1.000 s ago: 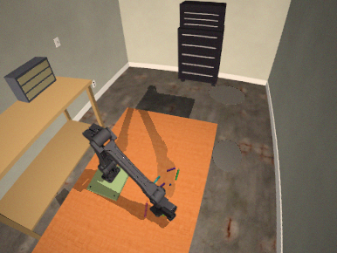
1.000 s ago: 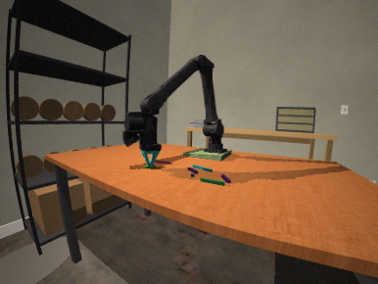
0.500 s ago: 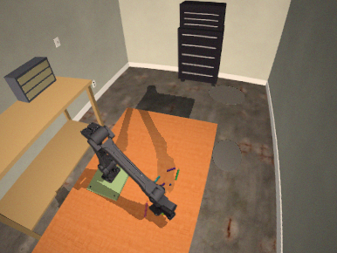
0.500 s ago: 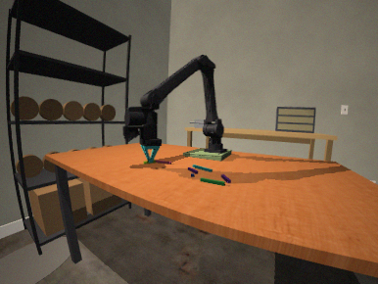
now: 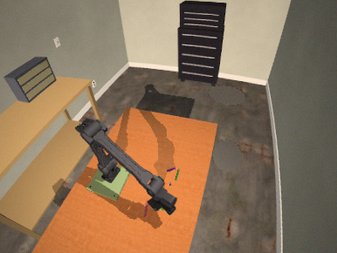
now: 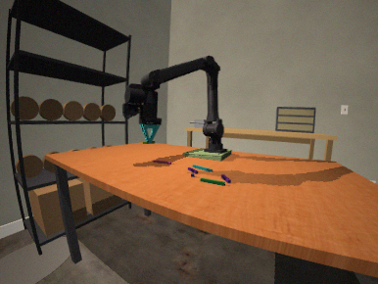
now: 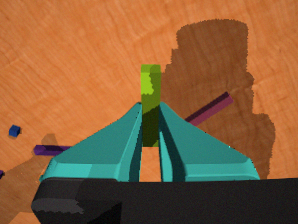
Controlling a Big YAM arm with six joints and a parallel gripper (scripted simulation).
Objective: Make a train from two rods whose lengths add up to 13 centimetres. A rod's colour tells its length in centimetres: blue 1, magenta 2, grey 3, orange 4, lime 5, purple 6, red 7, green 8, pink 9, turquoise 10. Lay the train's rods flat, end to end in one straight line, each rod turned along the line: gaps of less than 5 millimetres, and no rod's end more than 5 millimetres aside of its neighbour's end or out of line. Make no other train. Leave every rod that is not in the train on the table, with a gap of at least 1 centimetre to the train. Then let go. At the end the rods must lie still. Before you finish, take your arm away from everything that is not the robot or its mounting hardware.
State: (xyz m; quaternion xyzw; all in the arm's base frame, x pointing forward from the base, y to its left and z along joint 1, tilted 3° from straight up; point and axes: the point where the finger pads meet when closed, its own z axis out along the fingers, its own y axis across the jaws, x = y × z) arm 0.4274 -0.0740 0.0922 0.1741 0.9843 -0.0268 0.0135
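My hand is 90 mm past the pink rod, 20 mm to the left of it and 110 mm above it. The rest, counted from my hand: tiny blue rod 40 mm behind, 200 mm to the left, 110 mm below; then turquoise rod 130 mm behind, 170 mm to the left, 110 mm below; then lime rod 10 mm below.
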